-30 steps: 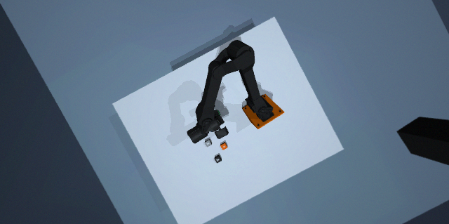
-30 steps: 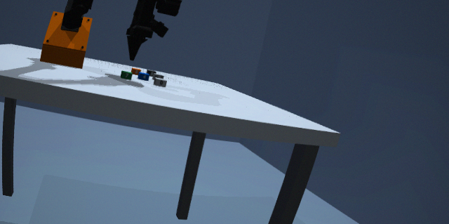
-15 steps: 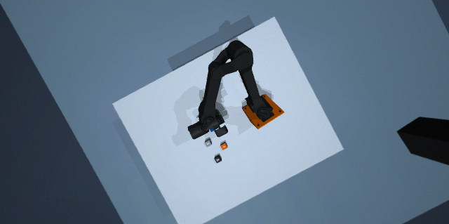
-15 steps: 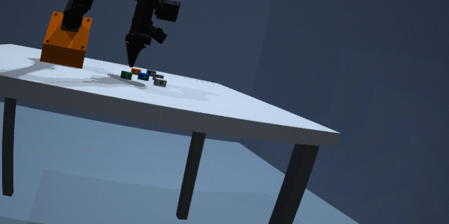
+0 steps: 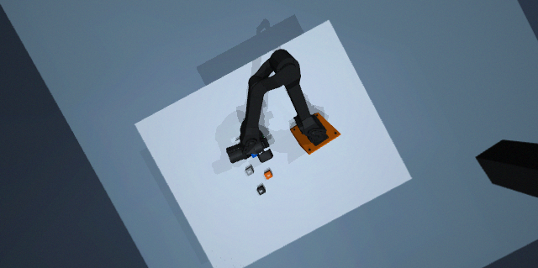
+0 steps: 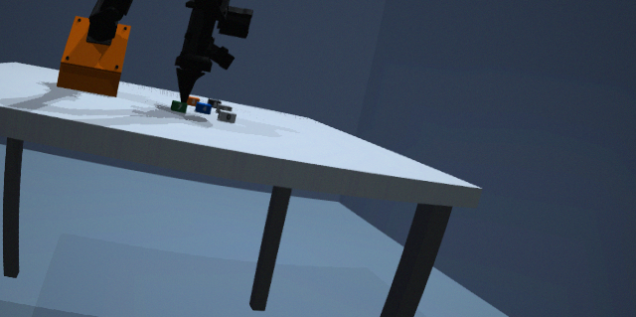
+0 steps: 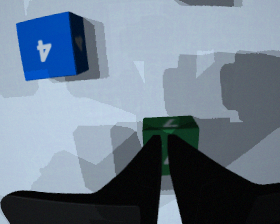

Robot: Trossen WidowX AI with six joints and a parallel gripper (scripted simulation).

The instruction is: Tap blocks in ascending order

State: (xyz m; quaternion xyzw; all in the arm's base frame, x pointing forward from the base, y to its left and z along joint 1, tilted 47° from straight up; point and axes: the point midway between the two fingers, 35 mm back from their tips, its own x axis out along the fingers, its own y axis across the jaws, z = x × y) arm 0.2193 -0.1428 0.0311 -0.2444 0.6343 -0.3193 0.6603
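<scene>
Right now the green block is 10 mm below my gripper tip and 10 mm behind it. The rest, counted from my gripper tip: grey block (130 mm ahead, 110 mm to the left, 10 mm below); white block (90 mm ahead, 30 mm to the right, 10 mm below); blue block (60 mm ahead, 50 mm to the left, 10 mm below).
</scene>
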